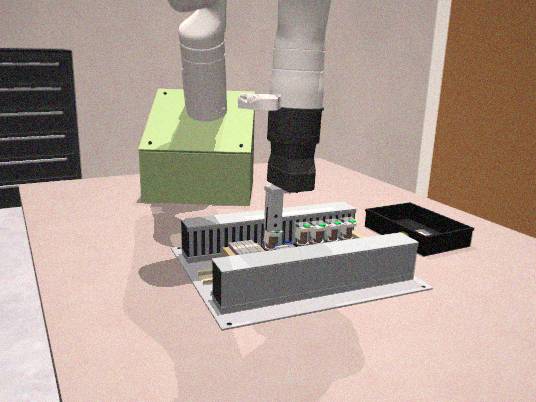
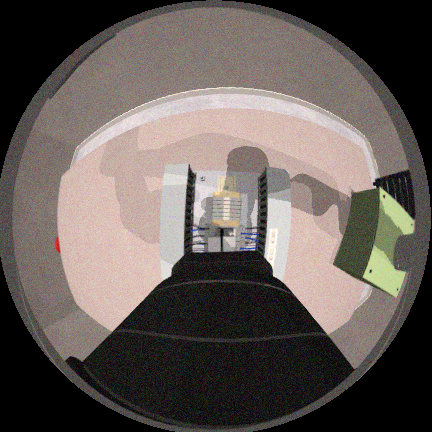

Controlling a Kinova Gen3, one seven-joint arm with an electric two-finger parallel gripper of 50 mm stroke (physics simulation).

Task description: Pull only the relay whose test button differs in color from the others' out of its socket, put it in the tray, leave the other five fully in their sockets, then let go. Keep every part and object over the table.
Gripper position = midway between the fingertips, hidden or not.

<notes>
In view: the gripper (image 1: 272, 229) and a white mounting plate (image 1: 295, 308).
The gripper also shows in image 2 (image 2: 221, 236). The white mounting plate is seen too in image 2 (image 2: 246, 182).
</notes>
